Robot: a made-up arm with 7 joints.
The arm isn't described. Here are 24 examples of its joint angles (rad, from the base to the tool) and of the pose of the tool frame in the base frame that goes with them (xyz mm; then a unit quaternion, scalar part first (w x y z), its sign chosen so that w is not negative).
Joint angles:
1: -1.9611 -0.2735 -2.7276 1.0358 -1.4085 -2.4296 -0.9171
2: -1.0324 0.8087 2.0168 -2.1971 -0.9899 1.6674 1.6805
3: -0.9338 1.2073 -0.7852 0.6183 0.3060 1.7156 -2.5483
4: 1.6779 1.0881 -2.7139 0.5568 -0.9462 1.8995 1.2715
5: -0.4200 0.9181 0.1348 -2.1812 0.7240 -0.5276 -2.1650
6: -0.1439 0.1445 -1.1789 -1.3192 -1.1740 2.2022 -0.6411
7: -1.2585 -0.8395 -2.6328 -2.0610 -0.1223 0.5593 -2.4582
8: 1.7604 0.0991 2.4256 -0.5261 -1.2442 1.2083 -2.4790
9: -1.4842 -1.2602 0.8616 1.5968 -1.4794 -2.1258 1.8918
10: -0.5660 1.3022 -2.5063 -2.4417 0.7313 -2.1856 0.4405
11: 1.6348 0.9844 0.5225 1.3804 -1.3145 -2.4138 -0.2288
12: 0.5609 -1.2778 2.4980 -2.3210 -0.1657 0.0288 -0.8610
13: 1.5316 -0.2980 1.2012 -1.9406 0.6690 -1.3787 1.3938
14: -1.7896 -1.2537 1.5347 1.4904 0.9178 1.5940 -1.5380
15: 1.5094 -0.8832 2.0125 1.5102 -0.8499 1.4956 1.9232
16: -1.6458 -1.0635 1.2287 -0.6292 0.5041 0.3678 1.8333
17: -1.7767 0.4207 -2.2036 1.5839 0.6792 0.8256 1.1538
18: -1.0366 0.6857 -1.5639 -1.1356 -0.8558 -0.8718 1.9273
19: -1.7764 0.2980 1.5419 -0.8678 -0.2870 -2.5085 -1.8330
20: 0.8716 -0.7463 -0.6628 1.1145 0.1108 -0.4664 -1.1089
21: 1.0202 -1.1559 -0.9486 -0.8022 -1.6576 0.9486 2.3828
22: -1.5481 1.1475 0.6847 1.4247 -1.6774 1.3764 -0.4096
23: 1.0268 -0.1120 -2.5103 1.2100 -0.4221 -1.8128 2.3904
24: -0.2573 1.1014 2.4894 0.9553 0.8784 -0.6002 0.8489
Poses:
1: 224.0 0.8 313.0 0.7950 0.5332 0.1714 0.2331
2: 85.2 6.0 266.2 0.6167 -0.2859 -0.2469 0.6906
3: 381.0 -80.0 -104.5 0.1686 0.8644 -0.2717 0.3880
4: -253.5 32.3 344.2 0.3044 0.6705 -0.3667 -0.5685
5: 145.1 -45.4 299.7 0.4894 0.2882 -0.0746 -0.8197
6: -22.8 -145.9 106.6 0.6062 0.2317 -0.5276 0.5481
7: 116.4 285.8 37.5 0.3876 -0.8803 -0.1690 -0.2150
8: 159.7 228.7 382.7 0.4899 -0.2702 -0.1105 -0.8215
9: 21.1 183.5 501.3 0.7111 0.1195 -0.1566 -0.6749
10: 95.6 -192.1 -19.3 0.5684 0.5589 -0.6038 0.0032
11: -113.7 -76.3 517.8 0.9640 0.1714 -0.1891 0.0748
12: 50.0 154.3 391.0 0.1656 0.3862 -0.1488 -0.8951
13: 130.9 78.1 -2.2 0.0743 -0.2355 0.9677 -0.0502
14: 24.0 340.8 304.3 0.6841 -0.6896 0.2071 0.1165
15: 233.4 270.6 240.8 0.2812 -0.2573 -0.3217 -0.8667
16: 186.1 -55.9 367.4 0.1028 0.0338 0.6112 -0.7840
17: 321.2 405.4 225.7 0.7632 -0.5757 0.2079 -0.2070
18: 119.7 124.0 209.2 0.6124 0.2921 -0.2259 -0.6990
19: 301.9 115.4 -9.7 0.1313 -0.3833 0.8651 -0.2957
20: 228.6 36.8 -110.8 0.1283 0.9284 0.3072 0.1653
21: 320.6 -43.1 61.6 0.2847 0.6104 -0.2795 0.6843
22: 127.4 106.6 9.4 0.1941 -0.8908 -0.2240 0.3444
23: 201.0 100.3 247.1 0.7131 0.1827 0.6044 0.3047
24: -6.9 -215.3 29.5 0.5342 0.7750 0.0198 -0.3372
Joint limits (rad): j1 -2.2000..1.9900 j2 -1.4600..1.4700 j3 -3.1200..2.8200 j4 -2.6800..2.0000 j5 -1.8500..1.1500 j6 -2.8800..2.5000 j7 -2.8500..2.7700
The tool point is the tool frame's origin. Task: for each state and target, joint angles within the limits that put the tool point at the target. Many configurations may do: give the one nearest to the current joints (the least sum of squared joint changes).
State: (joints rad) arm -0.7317 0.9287 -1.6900 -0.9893 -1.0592 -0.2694 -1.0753
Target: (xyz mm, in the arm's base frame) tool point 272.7 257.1 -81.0
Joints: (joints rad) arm -0.7916 0.7929 -1.5677 -0.8739 -1.2720 -0.4984 -1.0633
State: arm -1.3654 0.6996 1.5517 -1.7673 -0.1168 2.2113 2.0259
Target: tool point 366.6 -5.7 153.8
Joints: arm -1.3865 0.1240 1.5172 -1.9565 0.0685 2.4886 2.1960
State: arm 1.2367 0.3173 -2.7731 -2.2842 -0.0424 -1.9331 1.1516
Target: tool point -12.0 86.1 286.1
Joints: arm 0.6736 1.0086 -2.5418 -2.4411 0.0895 -1.8891 1.1368
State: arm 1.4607 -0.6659 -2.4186 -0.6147 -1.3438 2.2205 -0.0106
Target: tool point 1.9 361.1 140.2
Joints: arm 1.3785 -0.2504 -1.7981 -0.3923 -1.7532 1.8382 0.0433
